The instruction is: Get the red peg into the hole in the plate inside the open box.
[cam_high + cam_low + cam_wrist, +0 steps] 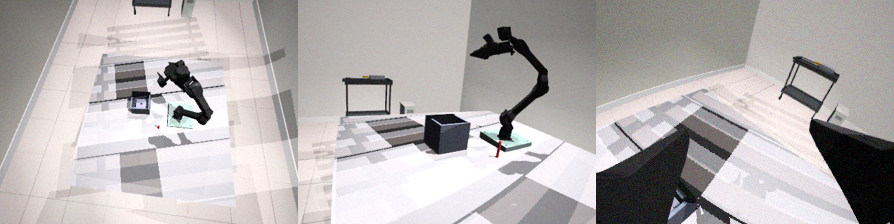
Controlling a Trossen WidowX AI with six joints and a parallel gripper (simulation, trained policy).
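My gripper tip is 42 cm above the red peg, 28 cm to the right of it and 4 cm past it. From my gripper tip the other things lie so: pale plate (42 cm below, 15 cm ahead, 10 cm to the left).
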